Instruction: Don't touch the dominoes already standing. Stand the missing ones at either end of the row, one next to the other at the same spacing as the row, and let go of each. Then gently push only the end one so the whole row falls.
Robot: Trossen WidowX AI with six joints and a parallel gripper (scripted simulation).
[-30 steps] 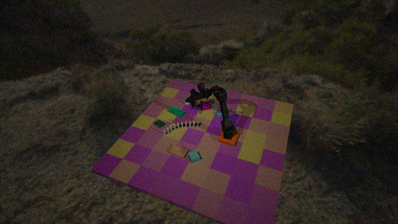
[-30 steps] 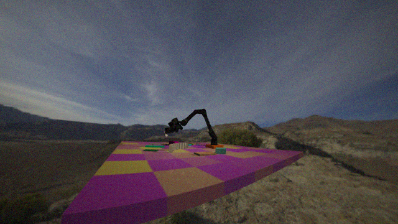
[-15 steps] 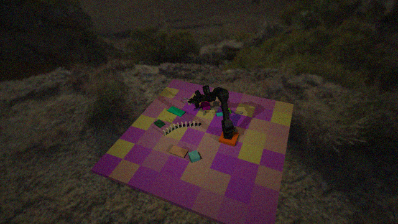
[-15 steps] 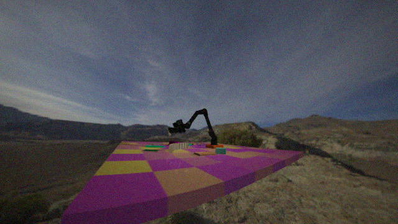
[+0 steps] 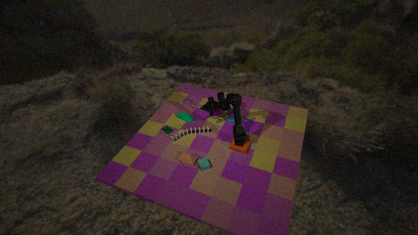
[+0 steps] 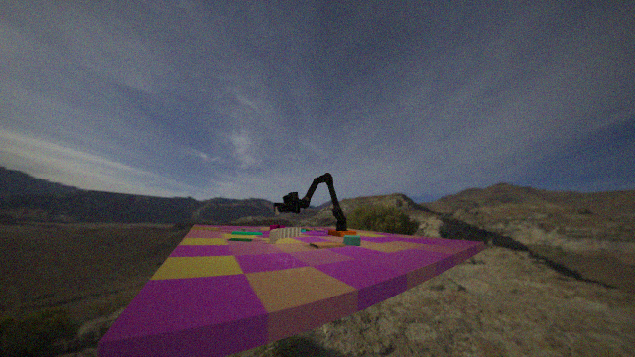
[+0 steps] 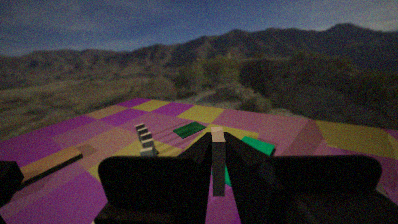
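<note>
Now: gripper tip 160 mm short of the bright green plate, 150 mm above it and 20 mm to the left of it. Also, from my gripper tip: dark green tile 240 mm ahead, 180 mm to the left, 150 mm below; then magenta block 150 mm to the right, 140 mm below, 90 mm behind; then orange slab 430 mm to the left, 150 mm below, 40 mm behind.
</note>
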